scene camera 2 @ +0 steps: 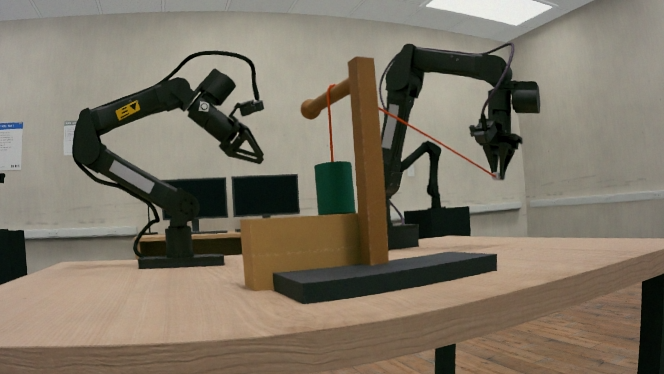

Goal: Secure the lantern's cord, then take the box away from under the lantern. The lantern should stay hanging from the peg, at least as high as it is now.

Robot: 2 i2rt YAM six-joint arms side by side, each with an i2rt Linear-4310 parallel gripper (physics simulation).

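Places are measured from the left arm's base along level axes (x up, y left, z back), in millimetres.
Pixels of known places: left gripper, fingertip midpoint: (497, 179); right gripper, fingertip midpoint: (262, 159); right arm's base, link origin: (180, 261).
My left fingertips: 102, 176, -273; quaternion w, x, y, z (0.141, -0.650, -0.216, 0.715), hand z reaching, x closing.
Note:
Behind a point stands the place of what it marks, as x, y, z.
The green lantern (335, 188) @[91, -262, -389] hangs upright on the orange-red cord (330, 125) @[196, -253, -359], which loops over the wooden peg (337, 93) @[244, -246, -383] and slants down on the right. My left gripper (497, 176) @[102, 176, -273] is shut on the cord's end, where a small pale piece shows between the fingertips, at the right of the picture. The tan box (300, 245) @[11, -338, -435] stands on the table below the lantern; the lantern's bottom is at the level of the box's top edge, and I cannot tell whether they touch. My right gripper (252, 159) @[184, -293, -22] is open and empty, left of the lantern and above the box's height.
A wooden post (369, 165) @[117, -240, -468] carries the peg and rises from a dark base (400, 272) @[-26, -249, -558] on the table (150, 310) @[-48, -556, -534]. The box's right end goes behind the post. Two monitors (265, 195) stand in the background.

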